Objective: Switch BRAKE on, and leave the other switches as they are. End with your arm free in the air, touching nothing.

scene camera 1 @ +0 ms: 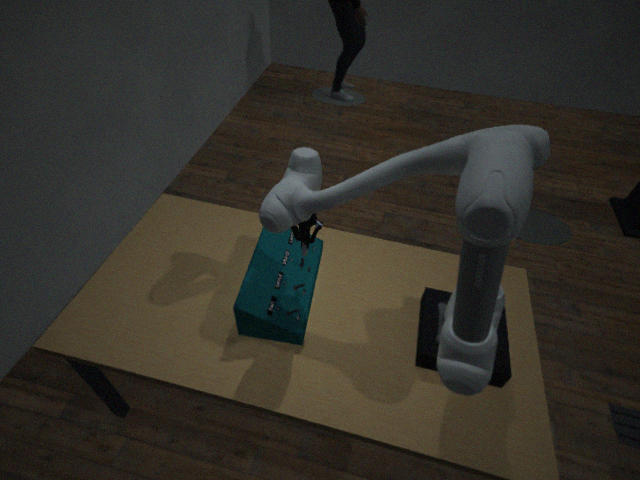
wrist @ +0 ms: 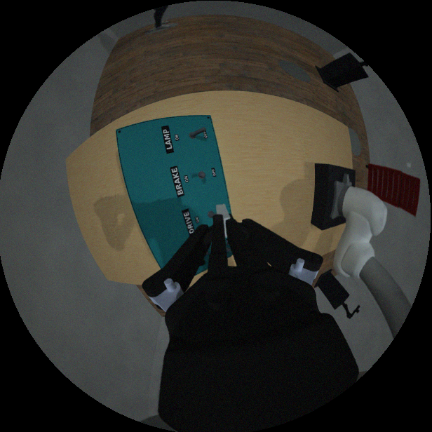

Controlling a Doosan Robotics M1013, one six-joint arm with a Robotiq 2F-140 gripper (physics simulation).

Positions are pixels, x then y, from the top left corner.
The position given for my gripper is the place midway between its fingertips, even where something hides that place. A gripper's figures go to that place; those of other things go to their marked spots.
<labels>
My gripper (wrist: 220, 211): 22 cm from the lens. A teal switch box (wrist: 161, 162) is 34 cm from the lens.
</labels>
